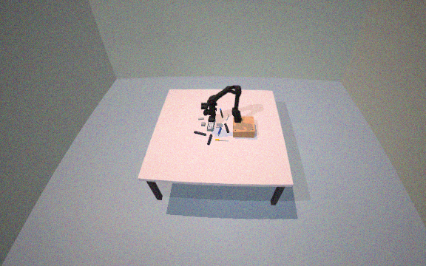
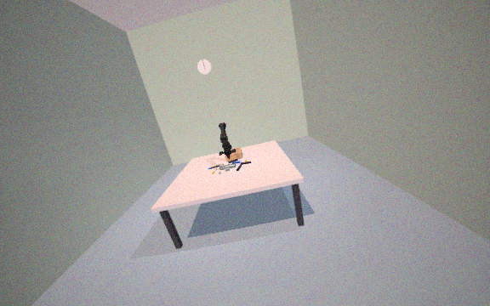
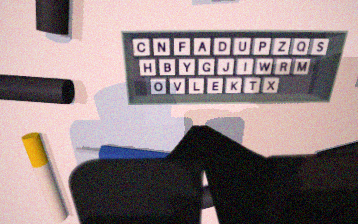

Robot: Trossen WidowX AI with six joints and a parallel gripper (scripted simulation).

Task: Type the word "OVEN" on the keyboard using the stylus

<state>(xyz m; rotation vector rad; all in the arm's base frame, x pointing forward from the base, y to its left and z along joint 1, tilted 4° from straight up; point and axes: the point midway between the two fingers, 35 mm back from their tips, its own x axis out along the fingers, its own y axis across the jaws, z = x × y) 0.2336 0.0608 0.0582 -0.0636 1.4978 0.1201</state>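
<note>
Right now the blue stylus is 80 mm below my gripper tip, 80 mm behind it and 70 mm to the left of it.
</note>
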